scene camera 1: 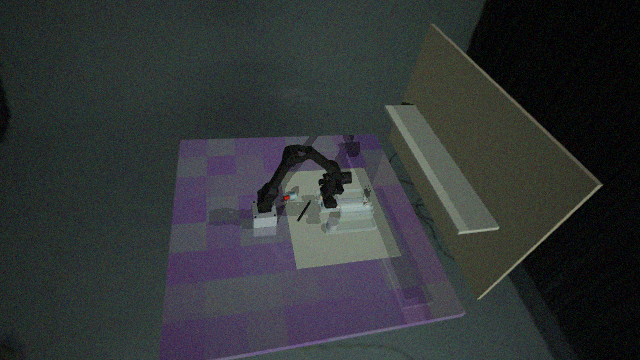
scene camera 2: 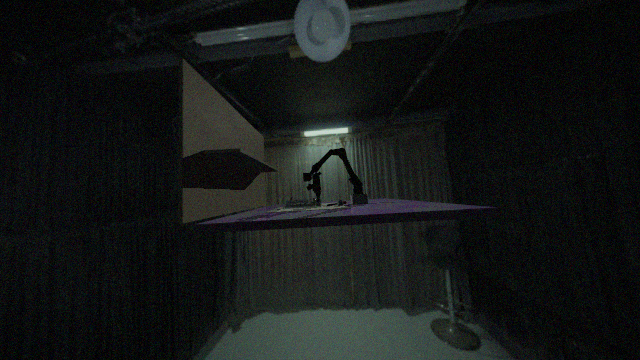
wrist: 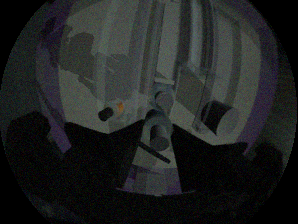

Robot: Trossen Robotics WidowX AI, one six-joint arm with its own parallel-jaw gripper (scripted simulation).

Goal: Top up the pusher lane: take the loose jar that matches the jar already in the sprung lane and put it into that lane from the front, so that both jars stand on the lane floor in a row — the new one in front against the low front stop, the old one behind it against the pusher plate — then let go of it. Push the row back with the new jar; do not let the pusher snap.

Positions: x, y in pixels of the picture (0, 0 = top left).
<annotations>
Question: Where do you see a cream mat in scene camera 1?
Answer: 312, 247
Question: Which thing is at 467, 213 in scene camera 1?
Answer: A shelf.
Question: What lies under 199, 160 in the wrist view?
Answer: My gripper.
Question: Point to a shelf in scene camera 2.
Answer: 238, 156
</annotations>
